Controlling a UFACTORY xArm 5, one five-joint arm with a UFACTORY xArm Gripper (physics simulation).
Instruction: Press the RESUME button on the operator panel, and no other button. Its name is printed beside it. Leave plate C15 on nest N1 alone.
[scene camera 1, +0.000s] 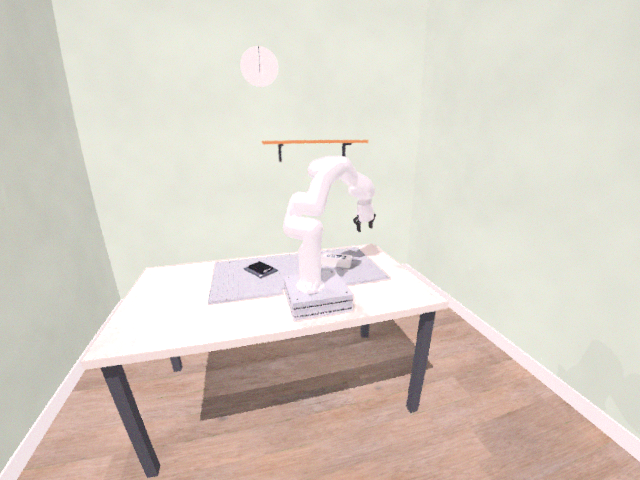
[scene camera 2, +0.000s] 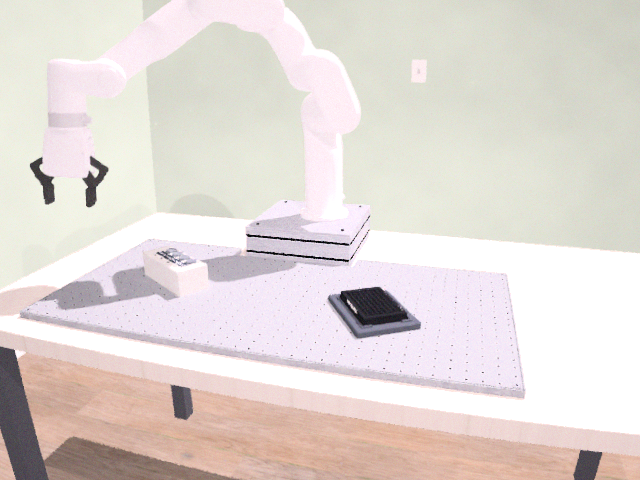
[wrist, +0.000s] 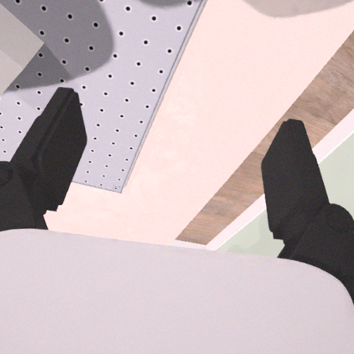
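Seen in the pictures: gripper, fingertip midpoint: (scene camera 1: 364, 229) (scene camera 2: 70, 204); arm's base at its link origin: (scene camera 1: 310, 286) (scene camera 2: 324, 214).
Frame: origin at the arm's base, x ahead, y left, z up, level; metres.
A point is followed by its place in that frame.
The operator panel (scene camera 1: 338, 260) @(y -0.192, x 0.342, z -0.032 m) (scene camera 2: 178, 276) @(y -0.126, x 0.445, z -0.028 m) (wrist: 17, 52) is a white box with a sloped top. Small grey buttons show on its top in the scene camera 2 view, but their printed names are too small to read, so I cannot tell which is RESUME. A black ribbed plate (scene camera 1: 261, 267) @(y 0.245, x 0.348, z -0.050 m) (scene camera 2: 373, 304) @(y 0.256, x 0.368, z -0.048 m), which carries no readable name, sits on a dark grey nest (scene camera 1: 262, 275) @(y 0.235, x 0.269, z -0.061 m) (scene camera 2: 364, 331) @(y 0.267, x 0.450, z -0.061 m). My gripper (scene camera 1: 364, 226) @(y -0.378, x 0.477, z 0.102 m) (scene camera 2: 69, 201) @(y -0.378, x 0.477, z 0.102 m) (wrist: 178, 127) is open and empty, pointing down, high above the table and off to the panel's outer side.
The perforated board (scene camera 1: 232, 289) @(y 0.376, x 0.150, z -0.071 m) (scene camera 2: 284, 330) @(y 0.130, x 0.483, z -0.073 m) (wrist: 135, 100) lies on the white table (scene camera 1: 155, 320) @(y 0.673, x -0.059, z -0.086 m) (scene camera 2: 578, 330) @(y 0.625, x 0.253, z -0.086 m) (wrist: 200, 125) and bears the panel and the nest. The arm's base block (scene camera 1: 320, 304) @(y -0.031, x -0.115, z -0.023 m) (scene camera 2: 305, 248) @(y 0.013, x 0.144, z -0.045 m) stands behind the board in the scene camera 2 view. An orange shelf (scene camera 1: 315, 141) hangs on the wall.
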